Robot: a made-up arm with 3 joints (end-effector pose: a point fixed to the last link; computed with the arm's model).
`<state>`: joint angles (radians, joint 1 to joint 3).
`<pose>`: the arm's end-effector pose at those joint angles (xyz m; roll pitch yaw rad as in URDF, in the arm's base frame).
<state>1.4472 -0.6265 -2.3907</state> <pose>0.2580 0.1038 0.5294 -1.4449 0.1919 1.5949</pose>
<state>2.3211 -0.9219 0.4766</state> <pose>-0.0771 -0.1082 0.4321 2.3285 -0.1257 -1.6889</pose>
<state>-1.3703 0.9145 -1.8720</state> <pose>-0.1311 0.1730 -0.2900 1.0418 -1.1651 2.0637</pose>
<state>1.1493 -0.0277 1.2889</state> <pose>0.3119 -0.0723 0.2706 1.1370 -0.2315 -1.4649</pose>
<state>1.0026 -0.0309 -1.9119</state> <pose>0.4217 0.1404 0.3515 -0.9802 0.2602 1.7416</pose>
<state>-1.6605 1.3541 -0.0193</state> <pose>-0.2377 0.1001 -0.3731 1.6623 0.1966 1.5887</pose>
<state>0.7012 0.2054 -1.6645</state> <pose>0.4834 0.1475 0.2080 -0.6789 0.1913 1.8022</pose>
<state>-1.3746 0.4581 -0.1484</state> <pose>-0.0958 0.0072 -0.4744 1.2353 0.9372 1.2969</pose>
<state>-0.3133 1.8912 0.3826</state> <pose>0.3424 0.0952 -0.2600 0.3127 0.0192 1.5116</pose>
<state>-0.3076 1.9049 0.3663</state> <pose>0.3417 0.0978 -0.2573 0.3075 0.0097 1.5401</pose>
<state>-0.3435 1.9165 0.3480</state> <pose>0.3276 0.1004 -0.2685 0.3435 0.0008 1.5686</pose>
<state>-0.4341 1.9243 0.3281</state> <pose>0.2944 0.1028 -0.2957 0.4340 -0.0107 1.5938</pose>
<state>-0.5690 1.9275 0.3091</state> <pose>0.2424 0.1049 -0.3311 0.5685 -0.0256 1.6109</pose>
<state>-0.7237 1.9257 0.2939</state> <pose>0.1786 0.1063 -0.3630 0.7228 -0.0404 1.6165</pose>
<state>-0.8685 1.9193 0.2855</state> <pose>0.1158 0.1068 -0.3843 0.8675 -0.0481 1.6115</pose>
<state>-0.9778 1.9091 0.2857</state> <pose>0.0674 0.1063 -0.3953 0.9772 -0.0436 1.6002</pose>
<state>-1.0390 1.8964 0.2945</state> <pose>0.0405 0.1047 -0.4004 1.0388 -0.0268 1.5866</pose>
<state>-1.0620 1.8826 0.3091</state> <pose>0.0313 0.1025 -0.4035 1.0620 -0.0024 1.5721</pose>
